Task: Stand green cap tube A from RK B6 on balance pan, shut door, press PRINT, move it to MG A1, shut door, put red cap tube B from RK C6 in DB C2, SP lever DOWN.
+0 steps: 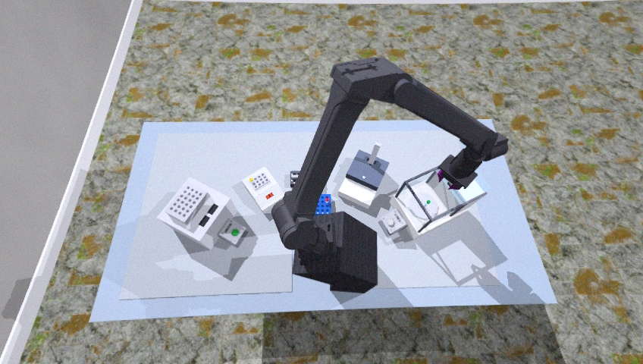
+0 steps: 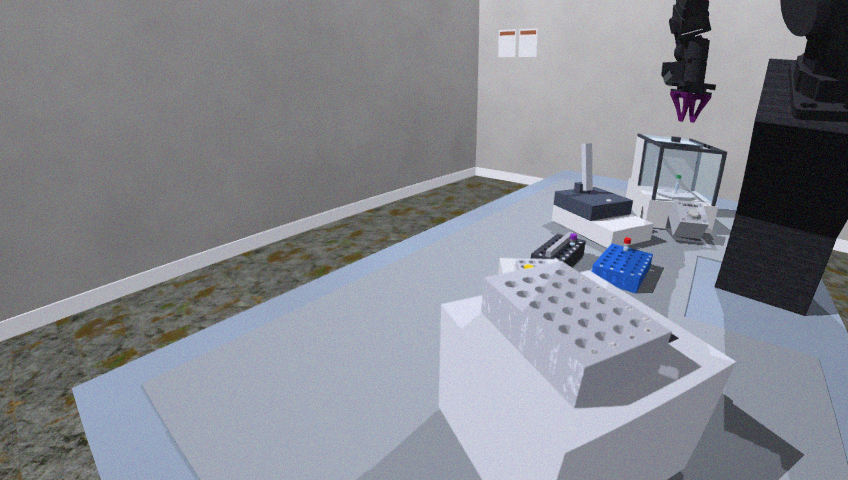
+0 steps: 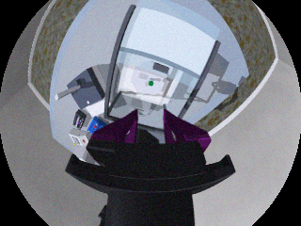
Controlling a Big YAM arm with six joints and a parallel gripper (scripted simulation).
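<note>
Right now the round pan is 1 cm to the left of my hand and 20 cm below it. The rest, counted from my hand: balance door (3 cm ahead, 7 cm to the right, 6 cm below); white print key (6 cm behind, 14 cm to the left, 21 cm below); SP lever (20 cm ahead, 19 cm to the left, 13 cm below).
</note>
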